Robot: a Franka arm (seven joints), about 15 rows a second.
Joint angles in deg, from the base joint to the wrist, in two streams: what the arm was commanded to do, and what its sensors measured. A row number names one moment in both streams.
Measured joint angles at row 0:
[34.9, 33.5, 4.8, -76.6, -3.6, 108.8, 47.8]
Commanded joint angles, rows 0 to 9:
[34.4, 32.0, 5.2, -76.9, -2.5, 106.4, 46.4]
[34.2, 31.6, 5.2, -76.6, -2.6, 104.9, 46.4]
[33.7, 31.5, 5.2, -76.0, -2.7, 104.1, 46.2]
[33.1, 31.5, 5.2, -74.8, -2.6, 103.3, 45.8]
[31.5, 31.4, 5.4, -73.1, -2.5, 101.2, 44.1]
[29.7, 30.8, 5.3, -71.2, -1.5, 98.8, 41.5]
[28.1, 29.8, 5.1, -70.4, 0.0, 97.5, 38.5]
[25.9, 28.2, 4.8, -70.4, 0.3, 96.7, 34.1]
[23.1, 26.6, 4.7, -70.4, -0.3, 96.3, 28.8]
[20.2, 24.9, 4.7, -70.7, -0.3, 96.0, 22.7]
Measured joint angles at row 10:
[25.6, 28.7, 4.3, -70.4, -1.3, 97.8, 32.6]
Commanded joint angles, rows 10 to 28:
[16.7, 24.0, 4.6, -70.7, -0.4, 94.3, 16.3]
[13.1, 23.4, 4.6, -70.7, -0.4, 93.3, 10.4]
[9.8, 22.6, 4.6, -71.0, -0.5, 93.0, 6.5]
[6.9, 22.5, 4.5, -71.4, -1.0, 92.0, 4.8]
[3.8, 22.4, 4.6, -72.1, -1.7, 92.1, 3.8]
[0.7, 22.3, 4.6, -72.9, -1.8, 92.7, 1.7]
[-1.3, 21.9, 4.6, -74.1, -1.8, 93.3, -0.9]
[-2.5, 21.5, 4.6, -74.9, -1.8, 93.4, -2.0]
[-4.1, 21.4, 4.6, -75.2, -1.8, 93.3, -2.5]
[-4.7, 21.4, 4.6, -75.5, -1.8, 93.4, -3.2]
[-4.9, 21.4, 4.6, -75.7, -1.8, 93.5, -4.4]
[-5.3, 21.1, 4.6, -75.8, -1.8, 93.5, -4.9]
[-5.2, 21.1, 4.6, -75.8, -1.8, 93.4, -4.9]
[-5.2, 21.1, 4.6, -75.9, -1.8, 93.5, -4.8]
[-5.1, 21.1, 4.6, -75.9, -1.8, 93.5, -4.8]
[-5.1, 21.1, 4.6, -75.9, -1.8, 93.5, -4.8]
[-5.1, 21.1, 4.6, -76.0, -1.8, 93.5, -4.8]
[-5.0, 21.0, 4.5, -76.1, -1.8, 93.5, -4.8]
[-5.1, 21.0, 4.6, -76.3, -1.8, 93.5, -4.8]
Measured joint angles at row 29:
[-4.7, 23.0, 4.2, -73.9, -1.3, 92.4, -4.0]
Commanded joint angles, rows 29 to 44:
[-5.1, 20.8, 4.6, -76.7, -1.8, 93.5, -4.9]
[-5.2, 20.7, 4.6, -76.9, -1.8, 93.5, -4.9]
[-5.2, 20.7, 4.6, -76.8, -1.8, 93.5, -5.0]
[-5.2, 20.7, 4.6, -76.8, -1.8, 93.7, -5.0]
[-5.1, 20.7, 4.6, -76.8, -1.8, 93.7, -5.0]
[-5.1, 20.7, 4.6, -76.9, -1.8, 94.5, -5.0]
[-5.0, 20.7, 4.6, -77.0, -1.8, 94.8, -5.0]
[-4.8, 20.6, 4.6, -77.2, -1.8, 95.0, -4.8]
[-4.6, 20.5, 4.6, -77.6, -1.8, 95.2, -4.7]
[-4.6, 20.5, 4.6, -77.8, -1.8, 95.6, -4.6]
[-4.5, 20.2, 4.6, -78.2, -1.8, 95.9, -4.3]
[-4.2, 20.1, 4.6, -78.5, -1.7, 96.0, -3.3]
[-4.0, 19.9, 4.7, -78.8, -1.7, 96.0, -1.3]
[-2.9, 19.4, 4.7, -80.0, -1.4, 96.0, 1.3]
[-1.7, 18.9, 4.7, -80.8, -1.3, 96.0, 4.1]
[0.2, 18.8, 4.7, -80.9, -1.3, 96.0, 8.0]
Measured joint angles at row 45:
[-2.5, 21.9, 4.4, -77.1, -1.2, 94.6, 1.7]
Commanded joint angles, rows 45 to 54:
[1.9, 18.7, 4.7, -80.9, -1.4, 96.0, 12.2]
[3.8, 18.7, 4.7, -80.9, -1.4, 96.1, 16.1]
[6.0, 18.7, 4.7, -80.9, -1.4, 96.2, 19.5]
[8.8, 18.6, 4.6, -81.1, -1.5, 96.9, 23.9]
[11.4, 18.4, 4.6, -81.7, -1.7, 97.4, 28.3]
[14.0, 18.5, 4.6, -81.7, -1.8, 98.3, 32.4]
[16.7, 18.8, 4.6, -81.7, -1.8, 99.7, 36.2]
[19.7, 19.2, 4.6, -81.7, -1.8, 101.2, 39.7]
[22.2, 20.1, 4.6, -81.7, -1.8, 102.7, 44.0]
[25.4, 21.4, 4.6, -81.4, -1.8, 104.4, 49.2]
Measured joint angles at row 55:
[21.1, 20.9, 4.9, -80.1, -1.3, 101.2, 41.5]
